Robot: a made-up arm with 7 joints. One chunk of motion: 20 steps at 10 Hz.
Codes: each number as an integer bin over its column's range. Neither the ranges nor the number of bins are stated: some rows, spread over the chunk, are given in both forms.
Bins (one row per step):
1: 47 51 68 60 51 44
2: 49 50 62 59 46 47
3: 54 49 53 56 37 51
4: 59 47 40 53 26 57
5: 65 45 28 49 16 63
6: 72 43 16 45 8 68
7: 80 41 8 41 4 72
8: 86 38 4 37 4 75
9: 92 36 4 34 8 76
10: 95 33 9 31 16 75
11: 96 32 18 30 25 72
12: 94 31 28 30 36 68
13: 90 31 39 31 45 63
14: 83 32 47 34 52 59
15: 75 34 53 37 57 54
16: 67 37 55 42 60 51
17: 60 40 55 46 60 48
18: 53 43 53 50 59 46
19: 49 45 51 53 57 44
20: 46 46 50 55 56 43
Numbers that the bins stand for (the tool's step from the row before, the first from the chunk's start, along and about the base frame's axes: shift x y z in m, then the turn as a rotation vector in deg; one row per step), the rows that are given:
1: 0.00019 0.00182 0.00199 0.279 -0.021 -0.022
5: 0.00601 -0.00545 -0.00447 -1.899 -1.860 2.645
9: 0.01474 -0.01636 -0.00835 -4.869 -2.280 4.471
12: 0.01538 -0.02242 -0.00447 -5.661 -0.809 3.347
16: 0.00666 -0.01515 -0.00011 -3.285 0.452 0.961
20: -0.00013 -0.00424 -0.00092 -0.711 0.241 -0.163
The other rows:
2: 0.00084 0.00061 0.00102 0.081 -0.284 0.399
3: 0.00245 -0.00061 -0.00043 -0.513 -0.757 0.961
4: 0.00407 -0.00303 -0.00254 -1.107 -1.334 1.803
6: 0.00827 -0.00788 -0.00641 -2.691 -2.280 3.347
7: 0.01086 -0.01030 -0.00771 -3.483 -2.490 3.909
8: 0.01280 -0.01394 -0.00835 -4.275 -2.490 4.330
10: 0.01571 -0.02000 -0.00755 -5.463 -1.860 4.330
11: 0.01603 -0.02121 -0.00609 -5.661 -1.387 3.909
13: 0.01409 -0.02242 -0.00270 -5.463 -0.336 2.645
14: 0.01183 -0.02121 -0.00140 -4.869 0.031 2.084
15: 0.00924 -0.01879 -0.00043 -4.275 0.294 1.382
17: 0.00439 -0.01152 -0.00011 -2.493 0.452 0.539
18: 0.00213 -0.00788 -0.00043 -1.701 0.399 0.259
19: 0.00084 -0.00545 -0.00076 -1.107 0.294 -0.022

